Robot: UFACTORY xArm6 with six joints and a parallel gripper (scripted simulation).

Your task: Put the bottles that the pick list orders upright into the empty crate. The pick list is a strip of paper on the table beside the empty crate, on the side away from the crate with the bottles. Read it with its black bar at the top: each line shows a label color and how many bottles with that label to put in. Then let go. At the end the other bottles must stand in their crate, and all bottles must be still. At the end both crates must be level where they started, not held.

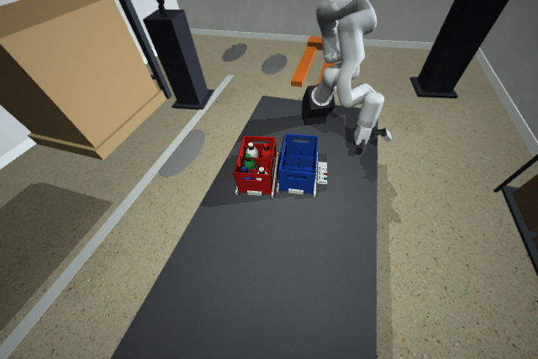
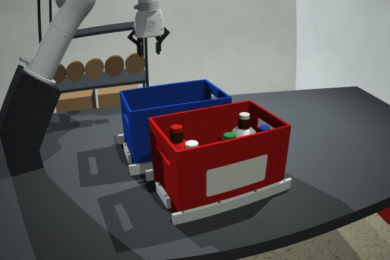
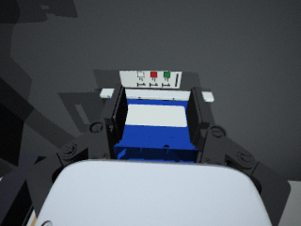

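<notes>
Now: hand 55 cm to the left of the green-capped bottle, 16 cm above it and 4 cm short of it. From my hand the other things lie so: red-capped bottle 47 cm to the right, 16 cm below, 5 cm behind; blue crate 28 cm to the right, 17 cm below; pick list 25 cm below, 14 cm to the right, 2 cm behind.
</notes>
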